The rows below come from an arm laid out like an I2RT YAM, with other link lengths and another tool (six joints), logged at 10 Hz.
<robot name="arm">
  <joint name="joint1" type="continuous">
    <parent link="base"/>
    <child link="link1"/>
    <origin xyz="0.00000 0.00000 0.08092" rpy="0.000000 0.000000 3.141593"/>
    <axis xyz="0 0 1"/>
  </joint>
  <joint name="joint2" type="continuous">
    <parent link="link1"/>
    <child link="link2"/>
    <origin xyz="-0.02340 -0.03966 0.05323" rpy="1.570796 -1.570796 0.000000"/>
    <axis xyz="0 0 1"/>
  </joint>
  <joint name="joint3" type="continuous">
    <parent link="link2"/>
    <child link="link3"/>
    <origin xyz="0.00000 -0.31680 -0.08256" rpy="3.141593 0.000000 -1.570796"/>
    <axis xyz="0 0 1"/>
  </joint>
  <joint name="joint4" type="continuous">
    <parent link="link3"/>
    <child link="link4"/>
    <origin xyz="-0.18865 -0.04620 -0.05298" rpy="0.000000 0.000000 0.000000"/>
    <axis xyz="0 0 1"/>
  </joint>
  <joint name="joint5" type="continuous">
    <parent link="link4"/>
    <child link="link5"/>
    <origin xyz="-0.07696 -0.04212 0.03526" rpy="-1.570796 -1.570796 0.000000"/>
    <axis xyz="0 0 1"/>
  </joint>
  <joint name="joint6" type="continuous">
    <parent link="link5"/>
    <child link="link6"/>
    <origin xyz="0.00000 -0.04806 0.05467" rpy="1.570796 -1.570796 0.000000"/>
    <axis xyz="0 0 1"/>
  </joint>
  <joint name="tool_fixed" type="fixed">
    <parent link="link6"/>
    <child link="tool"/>
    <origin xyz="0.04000 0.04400 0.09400" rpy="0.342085 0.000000 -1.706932"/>
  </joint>
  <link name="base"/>
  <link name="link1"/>
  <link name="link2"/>
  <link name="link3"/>
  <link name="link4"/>
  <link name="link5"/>
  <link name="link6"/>
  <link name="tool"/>
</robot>
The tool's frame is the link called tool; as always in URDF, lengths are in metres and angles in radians. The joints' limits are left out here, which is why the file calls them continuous.
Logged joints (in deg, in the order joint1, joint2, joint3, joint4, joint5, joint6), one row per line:
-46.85 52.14 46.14 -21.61 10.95 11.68
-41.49 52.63 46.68 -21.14 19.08 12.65
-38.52 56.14 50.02 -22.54 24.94 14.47
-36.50 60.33 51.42 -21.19 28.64 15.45
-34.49 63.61 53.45 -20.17 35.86 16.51
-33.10 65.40 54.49 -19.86 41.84 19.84
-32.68 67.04 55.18 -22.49 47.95 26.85
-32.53 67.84 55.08 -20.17 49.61 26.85
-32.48 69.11 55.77 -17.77 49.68 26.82
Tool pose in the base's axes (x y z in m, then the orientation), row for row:
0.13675 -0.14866 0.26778 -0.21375 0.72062 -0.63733 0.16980
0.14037 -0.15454 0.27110 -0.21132 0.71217 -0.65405 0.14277
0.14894 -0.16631 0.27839 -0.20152 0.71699 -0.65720 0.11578
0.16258 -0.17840 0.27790 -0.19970 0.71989 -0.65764 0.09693
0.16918 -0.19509 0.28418 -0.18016 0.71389 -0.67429 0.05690
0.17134 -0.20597 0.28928 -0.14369 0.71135 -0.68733 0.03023
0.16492 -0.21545 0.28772 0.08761 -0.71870 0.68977 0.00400
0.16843 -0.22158 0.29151 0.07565 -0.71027 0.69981 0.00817
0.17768 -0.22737 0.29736 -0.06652 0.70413 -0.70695 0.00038
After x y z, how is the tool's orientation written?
As a quaternion, x y z w.
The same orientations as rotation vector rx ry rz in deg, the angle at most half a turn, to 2 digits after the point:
-34.80 117.33 -103.76
-34.93 117.70 -108.10
-33.82 120.33 -110.30
-33.88 122.15 -111.58
-31.30 124.04 -117.16
-25.38 125.64 -121.39
15.73 -129.04 123.84
13.55 -127.19 125.31
-11.97 126.71 -127.22

